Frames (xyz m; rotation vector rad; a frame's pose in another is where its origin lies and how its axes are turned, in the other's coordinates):
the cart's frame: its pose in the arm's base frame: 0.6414 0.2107 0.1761 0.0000 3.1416 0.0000
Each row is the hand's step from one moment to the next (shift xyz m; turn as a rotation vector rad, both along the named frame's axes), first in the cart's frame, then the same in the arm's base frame.
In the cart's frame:
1: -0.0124 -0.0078 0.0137 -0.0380 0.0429 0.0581
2: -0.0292 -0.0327 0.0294 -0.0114 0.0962 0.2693
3: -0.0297 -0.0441 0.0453 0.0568 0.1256 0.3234
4: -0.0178 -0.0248 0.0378 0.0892 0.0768 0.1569
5: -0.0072 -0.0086 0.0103 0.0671 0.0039 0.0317
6: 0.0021 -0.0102 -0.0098 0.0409 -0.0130 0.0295
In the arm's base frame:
1: 0.0124 -0.0078 -0.0137 0.0380 0.0429 -0.0581
2: 0.0292 -0.0327 -0.0294 0.0114 0.0962 -0.2693
3: 0.0297 -0.0441 -0.0453 -0.0568 0.1256 -0.3234
4: 0.0178 -0.0248 -0.0378 -0.0892 0.0768 -0.1569
5: 0.0072 -0.0086 -0.0103 -0.0671 0.0039 -0.0317
6: -0.0021 -0.0102 0.0098 -0.0409 -0.0130 -0.0295

